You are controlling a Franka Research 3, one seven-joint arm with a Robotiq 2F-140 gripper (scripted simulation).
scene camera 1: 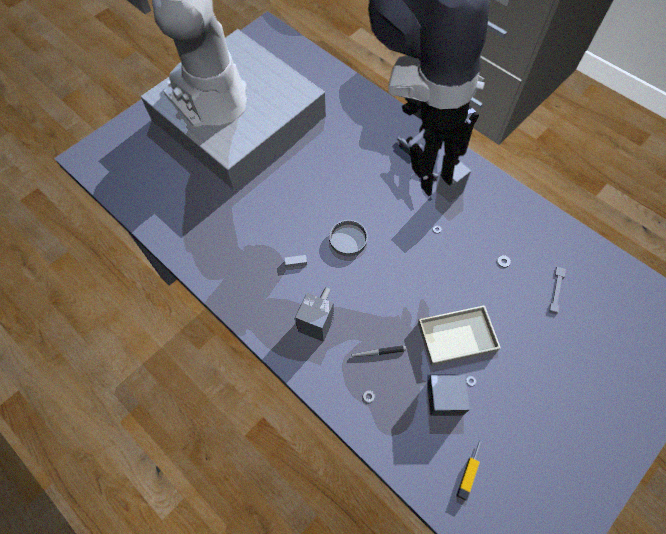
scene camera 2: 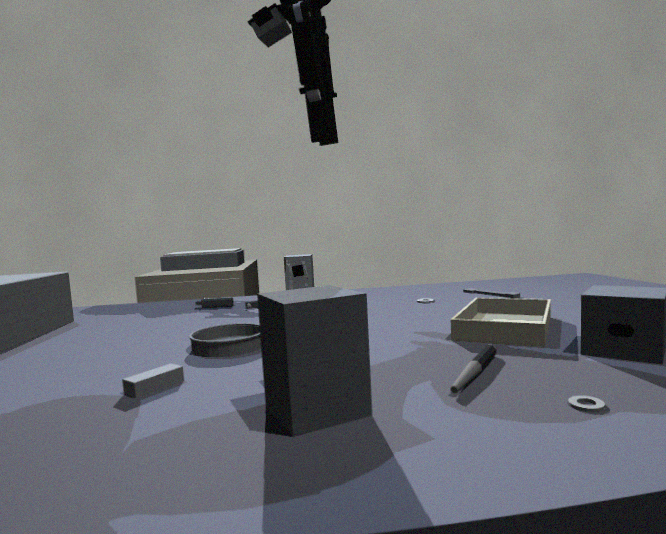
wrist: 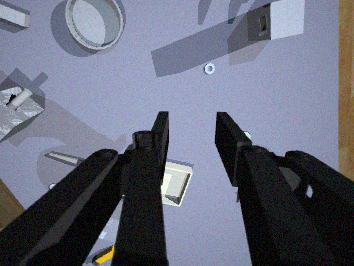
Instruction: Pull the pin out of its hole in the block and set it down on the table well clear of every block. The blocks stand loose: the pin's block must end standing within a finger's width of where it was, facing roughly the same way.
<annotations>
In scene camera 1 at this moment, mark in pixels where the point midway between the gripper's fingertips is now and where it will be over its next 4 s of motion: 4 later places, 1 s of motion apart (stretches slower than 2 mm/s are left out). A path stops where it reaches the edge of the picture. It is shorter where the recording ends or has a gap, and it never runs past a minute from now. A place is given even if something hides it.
The gripper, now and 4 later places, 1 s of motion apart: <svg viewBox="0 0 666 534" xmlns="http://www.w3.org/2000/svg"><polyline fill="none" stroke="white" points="436,185 432,185 417,195 400,212 381,230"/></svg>
</annotations>
